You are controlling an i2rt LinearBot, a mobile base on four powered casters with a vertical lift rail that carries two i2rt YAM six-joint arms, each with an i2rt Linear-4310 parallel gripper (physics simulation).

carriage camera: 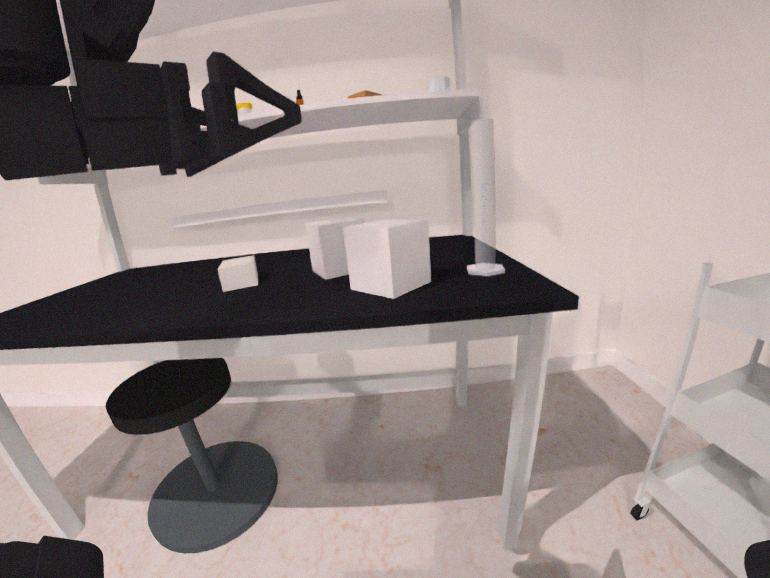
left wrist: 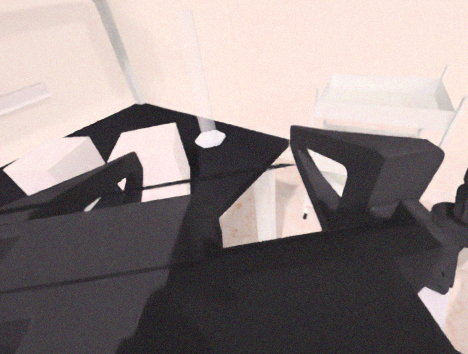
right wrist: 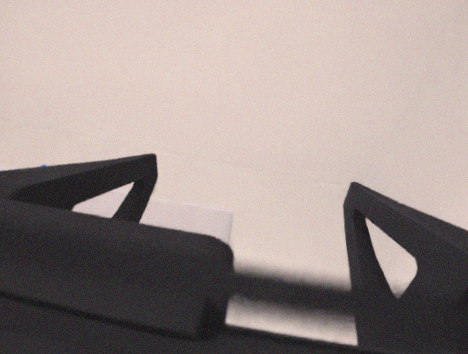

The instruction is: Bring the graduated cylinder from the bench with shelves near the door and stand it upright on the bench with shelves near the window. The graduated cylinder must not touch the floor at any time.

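Places are measured from the left arm's base along level axes (x ahead, y left, z up), in metres.
Where they show: left gripper, fingertip midpoint: [carriage camera: 275, 126] [left wrist: 214, 147]; right gripper, fingertip midpoint: [right wrist: 250, 178].
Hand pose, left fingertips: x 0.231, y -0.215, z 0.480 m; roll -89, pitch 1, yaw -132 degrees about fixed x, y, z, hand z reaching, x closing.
After its pixels a point has its place.
The tall clear graduated cylinder [carriage camera: 484, 192] @(z 0.390, x 0.586, y -0.503 m) [left wrist: 200, 75] @(z 0.405, x 0.585, y -0.504 m) stands upright on its white hexagonal base near the right end of the black bench top [carriage camera: 286, 311] @(z 0.215, x 0.432, y -0.107 m) [left wrist: 240, 150] @(z 0.215, x 0.492, y -0.510 m). A shelf [carriage camera: 385, 110] @(z 0.653, x 0.950, y -0.305 m) runs above the bench's back. My left gripper [left wrist: 214, 147] @(z 0.480, x 0.231, y -0.215 m) is open and empty; in the carriage view part of it shows at the upper left, in front of the shelf and apart from the cylinder. My right gripper [right wrist: 250, 178] @(z 0.436, x 0.044, y -0.639 m) is open and empty, with pale wall beyond its fingers. It does not show in the carriage view. The cylinder does not show in the right wrist view.
Two white boxes [carriage camera: 388, 258] @(z 0.291, x 0.464, y -0.299 m) [carriage camera: 326, 248] @(z 0.289, x 0.639, y -0.146 m) stand left of the cylinder, and a small white block [carriage camera: 238, 273] @(z 0.253, x 0.613, y 0.076 m) is further left. A black stool [carriage camera: 167, 398] @(z -0.064, x 0.544, y 0.349 m) stands under the bench's front edge. A white cart [carriage camera: 687, 348] @(z 0.037, x 0.483, y -0.958 m) [left wrist: 385, 112] @(z 0.160, x 0.252, y -1.020 m) stands right of the bench.
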